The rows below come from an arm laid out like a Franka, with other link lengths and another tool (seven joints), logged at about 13 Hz.
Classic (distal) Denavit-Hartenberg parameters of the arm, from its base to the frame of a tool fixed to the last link. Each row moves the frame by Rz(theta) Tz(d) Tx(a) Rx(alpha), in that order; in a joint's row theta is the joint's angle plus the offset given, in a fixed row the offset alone. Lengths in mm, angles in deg.
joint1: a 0; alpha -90; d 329.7; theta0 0
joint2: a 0; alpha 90; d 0; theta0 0
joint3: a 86.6; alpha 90; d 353.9; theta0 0
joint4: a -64.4; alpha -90; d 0; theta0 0
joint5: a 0; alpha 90; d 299.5; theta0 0
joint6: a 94.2; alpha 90; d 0; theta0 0
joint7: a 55.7; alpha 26.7; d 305.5; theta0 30
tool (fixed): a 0; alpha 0; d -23.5; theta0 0
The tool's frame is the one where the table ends.
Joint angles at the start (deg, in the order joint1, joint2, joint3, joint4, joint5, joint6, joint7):
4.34 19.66 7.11 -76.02 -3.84 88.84 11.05
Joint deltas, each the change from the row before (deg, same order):
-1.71 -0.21 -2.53 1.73 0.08 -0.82 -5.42
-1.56 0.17 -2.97 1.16 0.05 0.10 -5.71
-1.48 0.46 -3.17 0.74 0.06 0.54 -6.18
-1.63 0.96 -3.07 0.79 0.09 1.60 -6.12
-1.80 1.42 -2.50 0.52 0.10 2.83 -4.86
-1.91 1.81 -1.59 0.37 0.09 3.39 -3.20
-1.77 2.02 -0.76 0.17 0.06 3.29 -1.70
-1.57 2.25 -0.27 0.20 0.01 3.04 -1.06
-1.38 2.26 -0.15 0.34 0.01 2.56 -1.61
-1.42 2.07 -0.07 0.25 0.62 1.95 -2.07
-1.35 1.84 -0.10 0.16 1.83 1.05 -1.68
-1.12 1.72 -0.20 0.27 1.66 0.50 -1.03
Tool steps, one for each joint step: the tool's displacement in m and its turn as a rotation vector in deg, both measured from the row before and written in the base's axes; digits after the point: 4 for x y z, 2 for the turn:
0.0088 -0.0380 0.0124 -0.07 -0.88 1.20
0.0085 -0.0408 0.0066 -0.36 -0.80 1.30
0.0062 -0.0420 0.0019 -0.56 -0.42 1.72
0.0088 -0.0434 -0.0003 -0.77 -0.92 1.73
0.0110 -0.0422 -0.0041 -1.05 -1.39 1.01
0.0115 -0.0374 -0.0083 -1.12 -1.45 0.21
0.0101 -0.0296 -0.0130 -0.91 -1.07 -0.35
0.0095 -0.0235 -0.0169 -0.72 -0.68 -0.34
0.0081 -0.0196 -0.0178 -0.61 -0.24 0.47
0.0048 -0.0161 -0.0190 0.15 0.10 0.74
0.0009 -0.0106 -0.0205 1.52 0.26 -0.04
-0.0015 -0.0095 -0.0193 1.45 0.47 -0.60

